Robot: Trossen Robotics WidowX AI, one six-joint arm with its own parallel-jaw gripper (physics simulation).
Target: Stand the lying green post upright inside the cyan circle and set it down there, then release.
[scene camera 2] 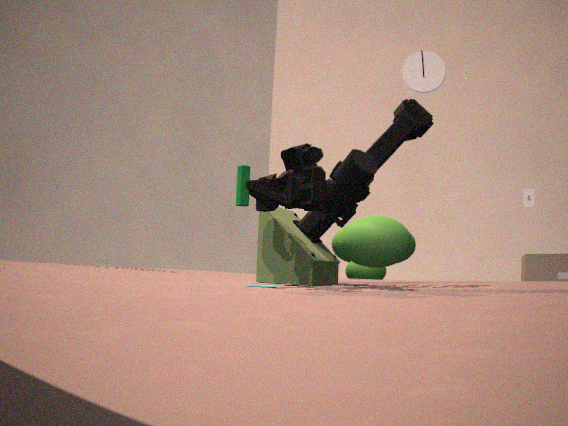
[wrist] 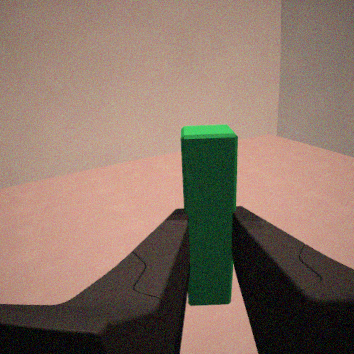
Labels:
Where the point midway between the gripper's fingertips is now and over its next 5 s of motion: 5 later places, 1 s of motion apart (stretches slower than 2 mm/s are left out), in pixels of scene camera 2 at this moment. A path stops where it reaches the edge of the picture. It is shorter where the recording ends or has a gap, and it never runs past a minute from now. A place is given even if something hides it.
My gripper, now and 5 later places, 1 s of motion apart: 243, 184; 242, 210; 241, 235; 241, 245; 262, 255; 258, 252

